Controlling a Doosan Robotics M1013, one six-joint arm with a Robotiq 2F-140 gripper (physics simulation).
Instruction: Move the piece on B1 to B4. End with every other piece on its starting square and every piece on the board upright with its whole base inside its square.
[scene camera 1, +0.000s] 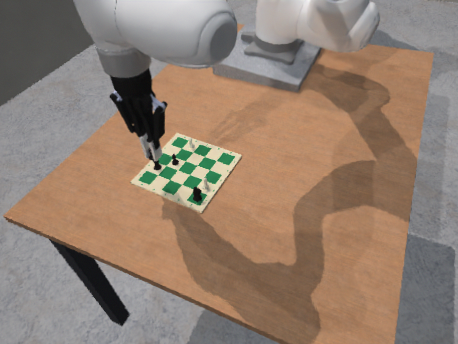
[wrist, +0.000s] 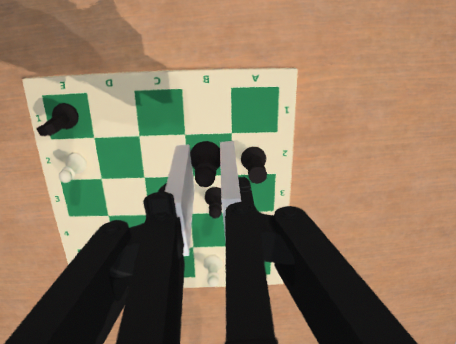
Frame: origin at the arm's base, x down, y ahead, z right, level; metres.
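Seen in the pictures: gripper, fingertip midpoint: (scene camera 1: 153, 156) (wrist: 206, 164); arm's base, origin of the base link: (scene camera 1: 274, 47).
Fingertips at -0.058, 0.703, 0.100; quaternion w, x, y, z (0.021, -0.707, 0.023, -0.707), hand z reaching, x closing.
Observation:
Pixels of each thing's middle, then the offset from my fingertips to it, as dx, dy, dz. "*": a spot on its surface instead. Level surfaces: height alone.
- black chess piece, body centre: (wrist: 205, 168) -0.016, +0.005, +0.000
- Square B1, surface spot: (wrist: 207, 109) * +0.090, +0.008, +0.000
- Square B4, surface spot: (wrist: 208, 231) * +0.090, -0.108, -0.017
- wooden table, its level: dx +0.096
My gripper (scene camera 1: 151, 152) (wrist: 206, 164) is shut on a black chess piece (wrist: 204, 161) and holds it above the board (scene camera 1: 237, 157) (wrist: 287, 125). The held piece looks upright and overlaps B2 in the wrist view; the fingers largely hide it in the scene view. Square B1 (wrist: 207, 109) is bare. Square B4 (wrist: 208, 231) shows as green, with no piece standing on it. A black piece (scene camera 1: 174, 160) (wrist: 214, 199) stands on B3, and another black piece (scene camera 1: 157, 166) (wrist: 254, 161) stands on A2, close beside the right finger in the wrist view.
A white piece (scene camera 1: 192, 145) (wrist: 213, 269) stands on B5. Another white piece (scene camera 1: 206, 184) (wrist: 74, 166) stands on E2. A black piece (scene camera 1: 197, 194) (wrist: 64, 117) stands on E1. The wooden table (scene camera 1: 300, 135) (wrist: 370, 165) surrounds the board.

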